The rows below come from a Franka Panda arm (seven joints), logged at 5 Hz.
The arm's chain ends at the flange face. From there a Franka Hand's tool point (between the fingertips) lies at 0.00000 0.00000 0.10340 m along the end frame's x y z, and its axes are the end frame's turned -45 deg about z.
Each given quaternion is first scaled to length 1.
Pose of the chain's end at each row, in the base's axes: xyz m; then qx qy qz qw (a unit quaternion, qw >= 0):
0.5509 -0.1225 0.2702 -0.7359 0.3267 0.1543 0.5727
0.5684 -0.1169 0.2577 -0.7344 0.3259 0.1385 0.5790
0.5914 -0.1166 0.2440 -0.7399 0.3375 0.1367 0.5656
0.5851 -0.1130 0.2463 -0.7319 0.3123 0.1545 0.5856
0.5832 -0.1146 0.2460 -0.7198 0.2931 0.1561 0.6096
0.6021 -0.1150 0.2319 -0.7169 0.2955 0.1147 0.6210
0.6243 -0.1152 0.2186 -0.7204 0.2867 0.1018 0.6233
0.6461 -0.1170 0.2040 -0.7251 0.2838 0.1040 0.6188
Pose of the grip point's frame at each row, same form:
0.5661 -0.0249 0.2395 -0.8049 0.0202 -0.0766 0.5881
0.5864 -0.0196 0.2276 -0.8032 0.0200 -0.0936 0.5879
0.6100 -0.0205 0.2106 -0.8128 0.0287 -0.0902 0.5749
0.5995 -0.0144 0.2188 -0.7957 0.0084 -0.0814 0.6001
0.5969 -0.0144 0.2245 -0.7772 -0.0047 -0.0891 0.6229
0.6230 -0.0159 0.2110 -0.7754 -0.0013 -0.1317 0.6176
0.6461 -0.0163 0.1977 -0.7753 -0.0108 -0.1445 0.6148
0.6668 -0.0181 0.1820 -0.7785 -0.0153 -0.1407 0.6115

